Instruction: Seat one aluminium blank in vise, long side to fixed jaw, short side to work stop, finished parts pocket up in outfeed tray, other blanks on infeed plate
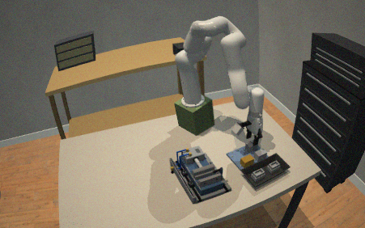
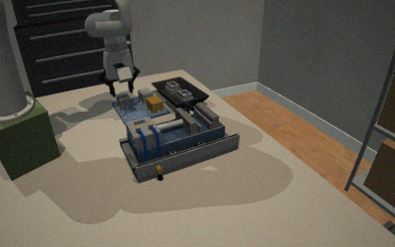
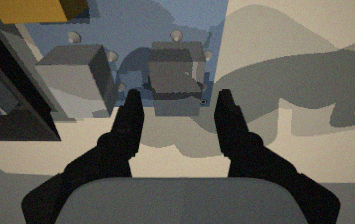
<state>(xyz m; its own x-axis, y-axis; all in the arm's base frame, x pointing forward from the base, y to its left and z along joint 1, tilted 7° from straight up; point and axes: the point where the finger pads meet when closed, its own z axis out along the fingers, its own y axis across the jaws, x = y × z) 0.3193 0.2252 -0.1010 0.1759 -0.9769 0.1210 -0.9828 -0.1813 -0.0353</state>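
Now: the brass blank 110 mm ahead of my hand, 70 mm to the right of it and 50 mm below it.
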